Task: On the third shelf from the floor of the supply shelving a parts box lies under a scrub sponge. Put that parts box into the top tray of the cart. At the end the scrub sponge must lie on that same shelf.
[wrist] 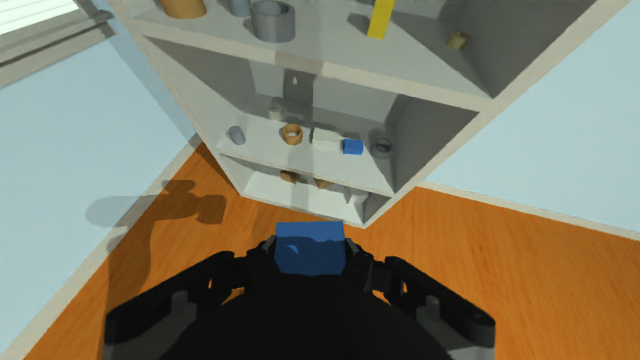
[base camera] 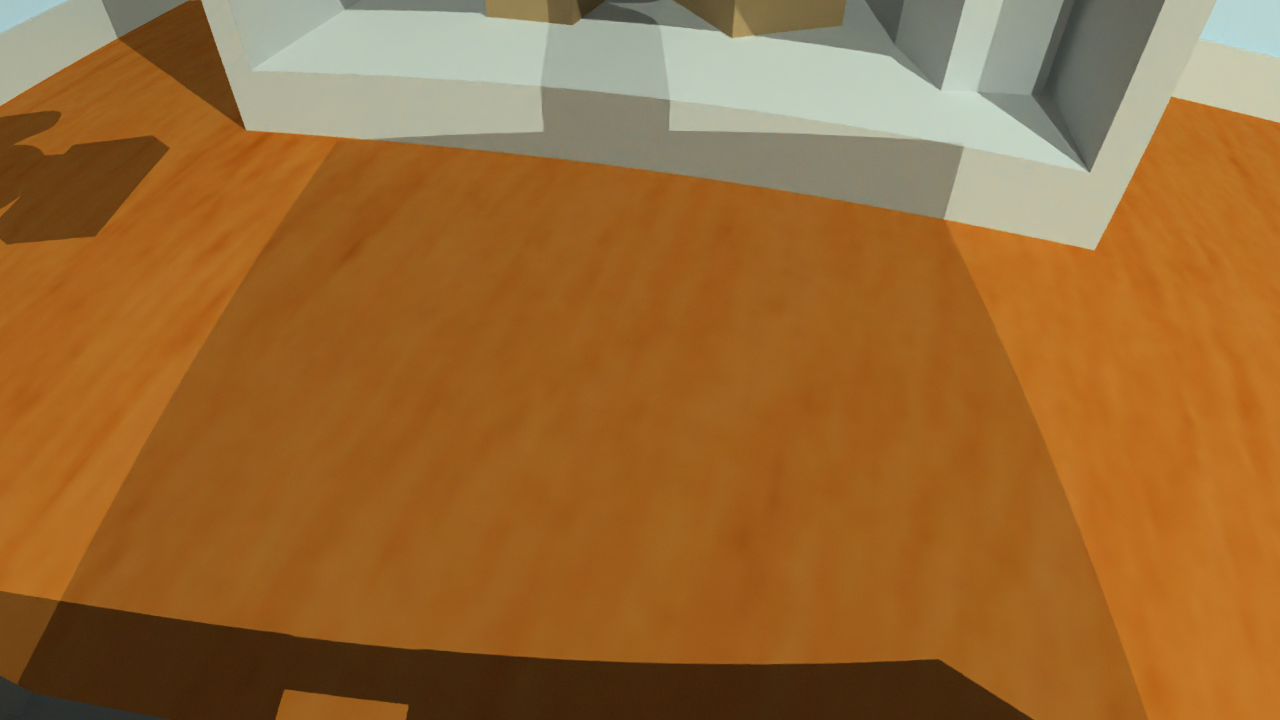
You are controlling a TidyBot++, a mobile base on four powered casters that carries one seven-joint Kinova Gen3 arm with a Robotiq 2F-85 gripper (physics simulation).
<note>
In view: the gripper (wrist: 310, 247) and a supply shelving (base camera: 840, 112).
The supply shelving also shows in the wrist view (wrist: 428, 99).
</note>
